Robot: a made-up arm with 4 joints.
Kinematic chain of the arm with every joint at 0, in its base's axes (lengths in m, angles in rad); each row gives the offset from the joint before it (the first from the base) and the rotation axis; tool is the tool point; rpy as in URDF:
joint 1: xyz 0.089 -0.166 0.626 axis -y
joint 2: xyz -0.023 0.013 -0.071 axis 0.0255 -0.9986 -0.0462
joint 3: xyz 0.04 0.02 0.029 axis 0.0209 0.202 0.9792
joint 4: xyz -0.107 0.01 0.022 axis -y
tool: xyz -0.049 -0.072 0.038 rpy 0 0 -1.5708
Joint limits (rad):
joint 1: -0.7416..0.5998
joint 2: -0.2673..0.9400
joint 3: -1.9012..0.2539
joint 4: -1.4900..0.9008
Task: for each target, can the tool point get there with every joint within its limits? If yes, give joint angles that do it. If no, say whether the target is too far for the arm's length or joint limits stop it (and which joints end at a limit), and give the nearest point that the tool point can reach.
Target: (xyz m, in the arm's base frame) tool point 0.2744 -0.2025 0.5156
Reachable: no: joint limits stop it (at a limit: joint 1, joint 2, joint 3, joint 4) | nearest point 0.1081 -0.2102 0.6552 | short by 0.217 m
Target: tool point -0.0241 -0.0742 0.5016
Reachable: yes | joints 0.4573 0.6089 -0.8084 -0.4859
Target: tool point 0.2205 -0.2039 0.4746
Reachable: no: joint limits stop it (at a limit: joint 1, joint 2, joint 4) | nearest point 0.0690 -0.1933 0.4281 | short by 0.159 m
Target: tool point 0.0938 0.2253 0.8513
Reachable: no: too far | nearest point 0.0397 0.0353 0.6442 | short by 0.286 m
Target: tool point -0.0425 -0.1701 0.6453
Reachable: yes | joints 0.0300 0.1118 -0.1899 -0.6294
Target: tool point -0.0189 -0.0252 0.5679
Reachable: yes | joints 0.0586 0.8398 -1.4333 -0.9566
